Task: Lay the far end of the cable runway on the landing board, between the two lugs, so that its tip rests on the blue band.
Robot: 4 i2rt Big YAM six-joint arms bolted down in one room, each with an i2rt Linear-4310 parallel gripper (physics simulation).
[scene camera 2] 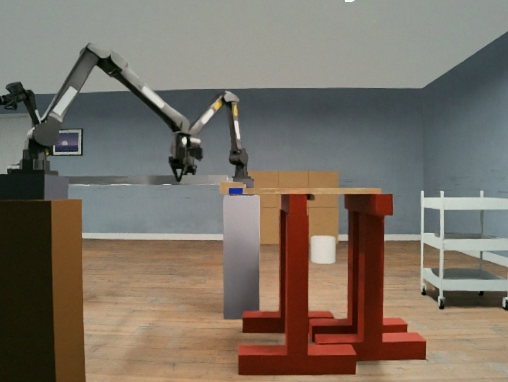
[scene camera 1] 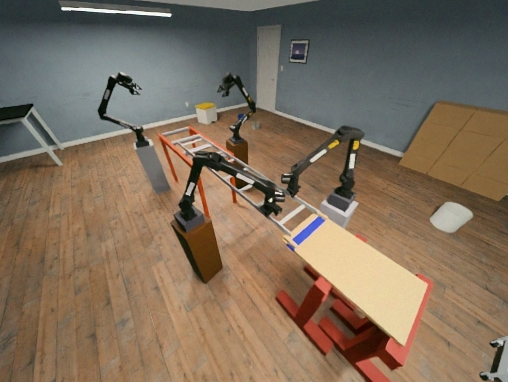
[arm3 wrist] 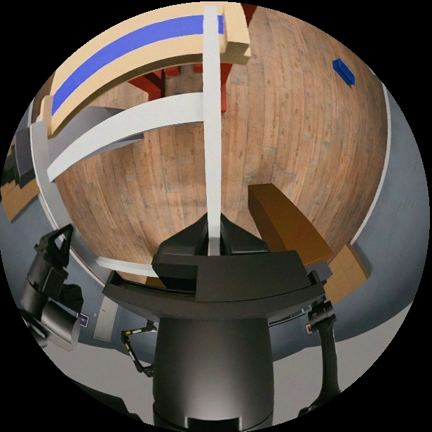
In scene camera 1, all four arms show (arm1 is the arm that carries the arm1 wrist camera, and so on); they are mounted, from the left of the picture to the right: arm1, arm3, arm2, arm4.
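Note:
The cable runway (arm3 wrist: 212, 150) (scene camera 1: 292, 215) (scene camera 2: 210, 179) reaches the landing board (arm3 wrist: 125, 59) (scene camera 1: 365, 275) (scene camera 2: 320, 190). In the arm3 wrist view its right rail crosses over the blue band (arm3 wrist: 125, 39) (scene camera 1: 308, 230), left of the right lug (arm3 wrist: 237, 42); its left rail end shows beside the left lug. Scene camera 2 shows the tip slightly above the board's edge; contact is unclear. Arm3's gripper (arm3 wrist: 213, 235) (scene camera 1: 271, 210) is shut on the near rail. Arm4's gripper (scene camera 1: 291, 190) is at the opposite rail, apparently shut on it. Arm1's gripper (scene camera 1: 135, 90) and arm2's gripper (scene camera 1: 222, 91) hang open, away from the runway.
An orange frame (scene camera 1: 202, 192) supports the runway's other end. Red trestles (scene camera 1: 312, 302) (scene camera 2: 297, 275) bear the board. Brown pedestals (scene camera 1: 202, 250) (scene camera 2: 67, 290) and grey ones (scene camera 1: 154, 167) (scene camera 2: 241, 255) carry arms. A white cart (scene camera 2: 462, 245) stands at the right.

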